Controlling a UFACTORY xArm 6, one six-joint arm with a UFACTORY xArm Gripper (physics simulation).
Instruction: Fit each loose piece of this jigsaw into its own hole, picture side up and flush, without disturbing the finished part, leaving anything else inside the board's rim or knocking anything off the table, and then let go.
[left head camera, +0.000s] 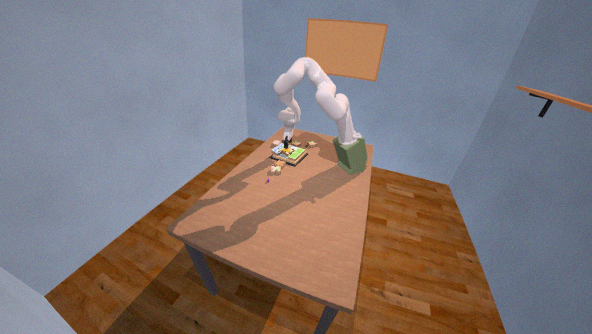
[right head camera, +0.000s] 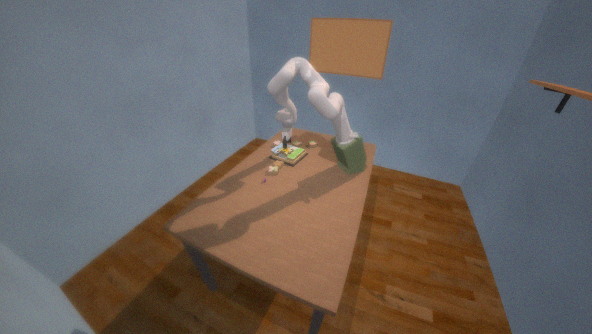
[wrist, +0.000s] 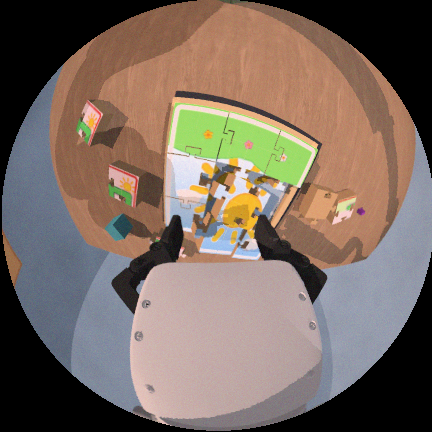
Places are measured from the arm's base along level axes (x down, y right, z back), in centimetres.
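Pixels of known places: gripper, fingertip midpoint: (left head camera: 287, 145) (right head camera: 286, 145) (wrist: 219, 224); arm's base, origin of the base link: (left head camera: 347, 138) (right head camera: 345, 138).
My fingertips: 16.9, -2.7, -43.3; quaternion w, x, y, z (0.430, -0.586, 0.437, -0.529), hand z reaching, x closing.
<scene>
For each thing: its top centre in the pictures, then the offset to it from my fingertips, as dx, dy, dz. "spot": a spot on its surface instead.
- jigsaw board, surface spot: (wrist: 250, 108) spot: +7.4, -0.3, +13.4
- yellow sun piece, middle of its top: (wrist: 237, 211) +1.0, -1.7, +1.6
- pale blue part, middle of its top: (wrist: 186, 180) +3.6, +4.9, +2.7
- teal block, middle of its top: (wrist: 113, 233) +3.6, +20.1, -12.3
- plain brown piece, middle of its top: (wrist: 322, 208) +5.1, -18.2, +4.2
- pink-green piece, middle of its top: (wrist: 344, 209) (left head camera: 276, 168) +5.1, -25.1, +6.3
- purple bit, surface spot: (wrist: 361, 211) (left head camera: 268, 179) spot: +6.3, -36.0, +8.2
The jigsaw board (wrist: 250, 108) (left head camera: 296, 163) lies on the table with a dark edge along its far and right sides. Its green flower strip (wrist: 195, 122) (left head camera: 297, 153) looks flat along the far side. A yellow sun piece (wrist: 243, 209) and blue sky pieces lie crooked in and over the middle, with gaps, dark shadows and some overlap. A pale blue part (wrist: 179, 172) shows at the left. My gripper (wrist: 219, 224) (left head camera: 286, 145) (right head camera: 285, 143) is open and empty above the near side of the board, its fingers wide apart. The fingers and palm hide part of the near edge.
Left of the board are two red-edged pieces (wrist: 90, 123) (wrist: 123, 187) and a teal block (wrist: 119, 227). Another pink piece is partly hidden by the left finger. At right lie a plain brown piece (wrist: 319, 202), a pink-green piece (wrist: 345, 208) and a purple bit (wrist: 361, 211) (left head camera: 268, 180).
</scene>
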